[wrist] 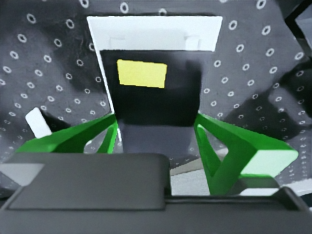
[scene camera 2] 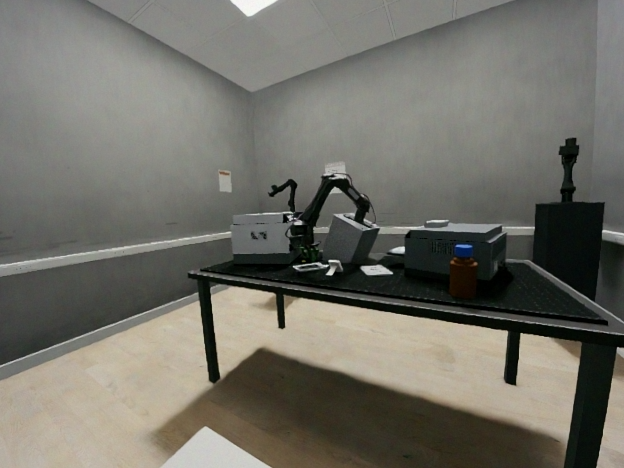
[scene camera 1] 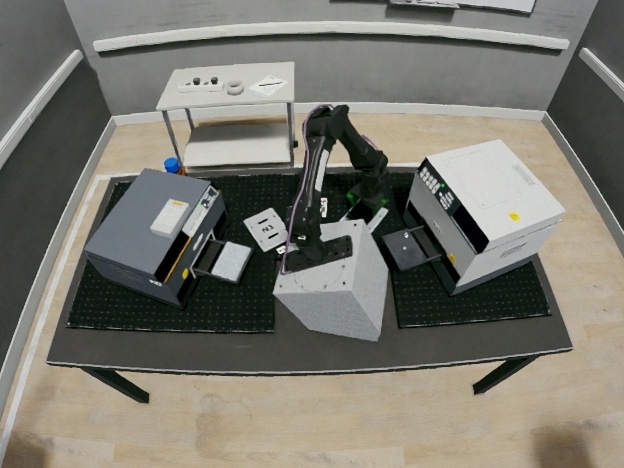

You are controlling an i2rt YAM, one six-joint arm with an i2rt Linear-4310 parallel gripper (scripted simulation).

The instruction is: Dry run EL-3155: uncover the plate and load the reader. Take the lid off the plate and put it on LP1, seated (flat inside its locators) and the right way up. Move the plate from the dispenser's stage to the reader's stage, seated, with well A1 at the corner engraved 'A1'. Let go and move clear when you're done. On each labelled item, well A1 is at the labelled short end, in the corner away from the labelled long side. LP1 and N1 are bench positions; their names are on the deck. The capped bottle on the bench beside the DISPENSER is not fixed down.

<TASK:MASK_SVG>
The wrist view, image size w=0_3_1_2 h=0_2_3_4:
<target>my gripper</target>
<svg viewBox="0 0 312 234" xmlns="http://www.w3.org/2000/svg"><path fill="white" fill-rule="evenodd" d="M0 164L0 171L21 185L0 209L0 234L312 234L312 210L291 187L281 187L274 179L274 176L297 157L298 153L284 141L219 121L200 112L196 116L194 131L210 195L172 195L169 159L165 155L158 153L112 153L118 130L114 112L86 123L29 140ZM203 128L226 144L228 152L222 162L209 143ZM108 128L97 152L84 153L85 145Z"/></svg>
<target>dark lid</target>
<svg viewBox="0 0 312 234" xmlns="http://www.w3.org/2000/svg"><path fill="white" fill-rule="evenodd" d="M100 50L99 54L124 153L158 153L165 156L187 156L213 51Z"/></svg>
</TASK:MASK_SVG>
